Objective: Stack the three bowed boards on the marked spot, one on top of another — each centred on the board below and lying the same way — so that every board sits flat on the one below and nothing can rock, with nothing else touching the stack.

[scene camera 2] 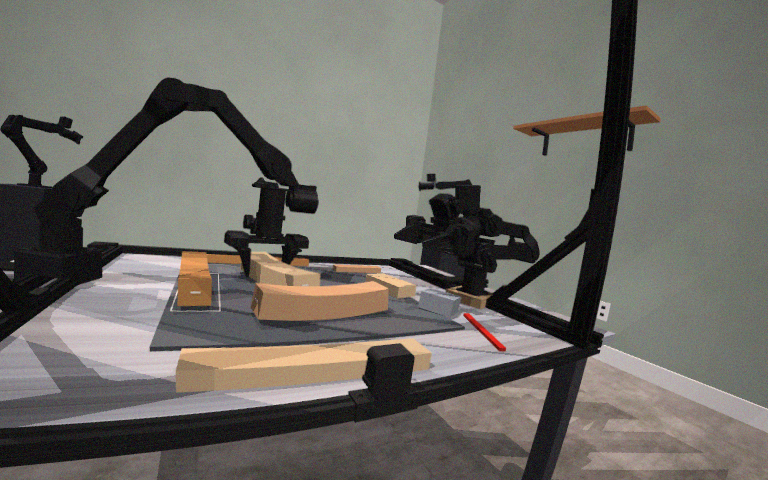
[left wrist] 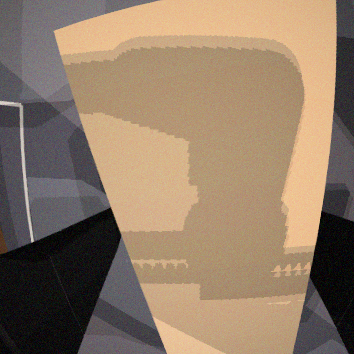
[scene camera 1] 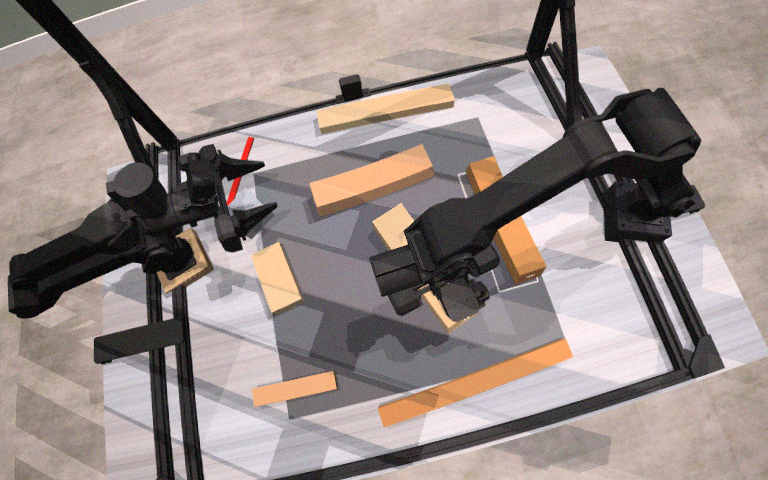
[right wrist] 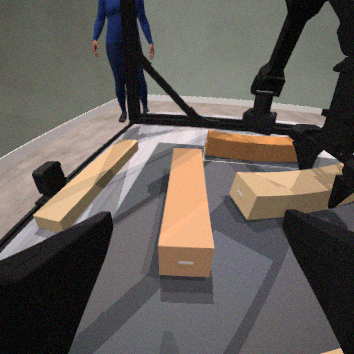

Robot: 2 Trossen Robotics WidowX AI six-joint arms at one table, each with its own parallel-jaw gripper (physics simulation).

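Frame: origin at the left arm's base, x ahead, y left, z up, level; centimetres.
Seen in the pictures: left gripper, fingertip midpoint: [scene camera 2: 264,276] [left wrist: 202,212]; right gripper, fingertip midpoint: [scene camera 2: 407,240] [scene camera 1: 270,183] [right wrist: 198,219]; left arm's base at its link origin: [scene camera 2: 60,249] [scene camera 1: 643,207] [right wrist: 260,112]; right arm's base at its link origin: [scene camera 2: 472,291] [scene camera 1: 177,259].
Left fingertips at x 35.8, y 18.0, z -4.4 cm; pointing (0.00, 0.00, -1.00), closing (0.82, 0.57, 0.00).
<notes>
Offsets run from my left fingertips to a thing's top centre.
An orange bowed board @(dx -10.5, dy -14.1, dz +4.4 cm) [scene camera 1: 521,249] [scene camera 2: 194,288] [right wrist: 250,146] lies on the white-outlined marked spot [scene camera 1: 516,286] [scene camera 2: 219,294] [left wrist: 22,150]. A tan bowed board @(dx +3.3, dy -2.9, dz +4.3 cm) [scene camera 1: 389,222] [scene camera 2: 286,272] [left wrist: 250,125] [right wrist: 280,195] lies on the mat beside it, partly hidden by the left arm in scene camera 1. My left gripper [scene camera 2: 269,264] [left wrist: 202,212] is open and low, its fingers on either side of the tan board. A salmon bowed board @(dx +15.0, dy -19.0, dz +4.4 cm) [scene camera 1: 370,178] [scene camera 2: 322,301] [right wrist: 187,200] lies near the back of the mat. My right gripper [scene camera 1: 269,185] [right wrist: 198,219] is open and empty, raised at the picture's left in scene camera 1.
A long tan plank @(dx +15.7, dy -38.2, dz +1.1 cm) [scene camera 1: 385,108] [scene camera 2: 294,367] [right wrist: 90,185] lies behind the mat, an orange plank @(dx -8.0, dy +16.0, dz +1.5 cm) [scene camera 1: 475,382] at its front edge. A short tan block @(dx +30.0, dy +2.8, dz +2.0 cm) [scene camera 1: 277,277] [scene camera 2: 390,284], a small salmon strip @(dx +22.5, dy +21.7, dz +0.8 cm) [scene camera 1: 294,388], a grey block @(dx +39.3, dy -9.5, dz +3.2 cm) [scene camera 2: 438,302] and a red stick @(dx +45.0, dy -19.7, dz -0.7 cm) [scene camera 1: 247,148] [scene camera 2: 484,332] lie towards the right arm.
</notes>
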